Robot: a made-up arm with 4 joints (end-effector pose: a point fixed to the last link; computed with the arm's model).
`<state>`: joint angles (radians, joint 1 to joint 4).
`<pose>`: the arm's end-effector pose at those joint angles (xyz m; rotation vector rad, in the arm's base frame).
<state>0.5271 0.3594 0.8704 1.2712</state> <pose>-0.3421 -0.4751 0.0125 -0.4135 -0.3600 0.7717</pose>
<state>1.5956 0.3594 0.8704 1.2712</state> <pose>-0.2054 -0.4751 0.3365 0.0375 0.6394 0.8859</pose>
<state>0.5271 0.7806 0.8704 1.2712</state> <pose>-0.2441 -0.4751 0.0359 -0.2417 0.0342 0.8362</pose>
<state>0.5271 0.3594 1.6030 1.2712</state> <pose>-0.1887 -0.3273 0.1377 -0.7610 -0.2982 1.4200</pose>
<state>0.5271 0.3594 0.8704 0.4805</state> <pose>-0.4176 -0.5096 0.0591 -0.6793 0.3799 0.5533</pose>
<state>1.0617 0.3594 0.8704 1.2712</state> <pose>-0.3180 -0.4751 0.1933 -0.1941 0.1403 0.8493</pose>
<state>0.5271 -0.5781 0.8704 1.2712</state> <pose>-0.4750 -0.4751 -0.1598 -0.7650 -1.2327 0.5348</pose>
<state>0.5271 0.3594 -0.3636 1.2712</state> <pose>-0.6335 -0.3412 -0.2252 0.1728 -0.3804 -0.3224</pose>
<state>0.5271 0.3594 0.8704 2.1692</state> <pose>-0.2743 -0.3953 0.0359 -0.0399 -1.1962 0.9287</pose>
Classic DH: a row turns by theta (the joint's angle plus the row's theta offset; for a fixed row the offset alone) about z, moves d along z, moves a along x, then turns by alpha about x. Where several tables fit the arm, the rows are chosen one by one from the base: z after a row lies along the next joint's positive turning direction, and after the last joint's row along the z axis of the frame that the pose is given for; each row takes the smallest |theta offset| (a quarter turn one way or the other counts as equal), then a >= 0, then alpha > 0; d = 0 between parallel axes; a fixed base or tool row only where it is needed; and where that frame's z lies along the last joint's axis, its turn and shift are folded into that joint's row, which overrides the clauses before.
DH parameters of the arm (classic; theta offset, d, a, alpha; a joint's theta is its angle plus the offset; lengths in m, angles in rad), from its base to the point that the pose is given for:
base (fixed): 0 0.059 0 -1.5708
joint 1: -1.3632 0 -0.3556 0
joint 2: -0.2076 -0.1431 -0.0366 1.5708
joint 3: 0 0.3299 -0.1156 1.5708
joint 4: 1.5708 0.2856 0.0461 1.5708
tool (fixed): 3.1416 -0.1146 0 0

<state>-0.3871 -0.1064 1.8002 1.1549</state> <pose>-0.2875 -0.2769 -0.1528 -1.8554 -1.1424 0.6370</pose>
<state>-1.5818 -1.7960 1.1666 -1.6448</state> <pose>0.8245 -0.3116 -0.1036 1.0575 -1.5117 -0.7715</pose>
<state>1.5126 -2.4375 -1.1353 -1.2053</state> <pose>-0.3503 -0.1607 -0.4569 0.5516 0.2495 0.9962</pose>
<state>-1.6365 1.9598 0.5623 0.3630</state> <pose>0.0094 -0.5122 0.0321 -0.5296 -0.0387 0.1892</pose>
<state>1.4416 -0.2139 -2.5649 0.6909</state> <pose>-0.4498 0.2235 0.3633 1.4801 0.2028 -2.1109</pose>
